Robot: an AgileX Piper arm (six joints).
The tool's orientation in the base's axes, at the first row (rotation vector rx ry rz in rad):
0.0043, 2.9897, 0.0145
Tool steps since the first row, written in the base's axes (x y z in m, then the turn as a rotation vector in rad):
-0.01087, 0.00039, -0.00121, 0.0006, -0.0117, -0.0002
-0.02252, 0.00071, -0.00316, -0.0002, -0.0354, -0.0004
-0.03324, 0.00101, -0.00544, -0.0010, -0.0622, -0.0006
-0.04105, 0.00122, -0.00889, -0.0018, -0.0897, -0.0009
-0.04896, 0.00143, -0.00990, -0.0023, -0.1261, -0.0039
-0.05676, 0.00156, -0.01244, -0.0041, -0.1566, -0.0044
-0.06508, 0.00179, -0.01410, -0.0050, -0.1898, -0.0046
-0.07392, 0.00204, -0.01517, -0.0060, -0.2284, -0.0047
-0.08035, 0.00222, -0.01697, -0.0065, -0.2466, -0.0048
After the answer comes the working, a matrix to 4 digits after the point.
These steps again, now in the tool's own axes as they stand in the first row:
0.01093, 0.00035, -0.00044, -0.0006, -0.0117, 0.0002
0.02274, 0.00063, -0.00028, 0.0001, -0.0354, 0.0000
0.03368, 0.00089, 0.00036, 0.0009, -0.0622, -0.0001
0.04193, 0.00104, 0.00259, 0.0016, -0.0897, -0.0002
0.04990, 0.00123, 0.00239, 0.0024, -0.1261, 0.0023
0.05799, 0.00132, 0.00372, 0.0042, -0.1566, 0.0023
0.06647, 0.00151, 0.00411, 0.0050, -0.1898, 0.0020
0.07537, 0.00173, 0.00383, 0.0058, -0.2284, 0.0016
0.08200, 0.00188, 0.00464, 0.0063, -0.2466, 0.0014

The tool's axes in the first row as the columns of a matrix, in the base's axes (rounded; the answer above uses it unrounded):
-0.9885, 0.0021, 0.1513
0.0036, 0.9999, 0.0094
-0.1513, 0.0099, -0.9884

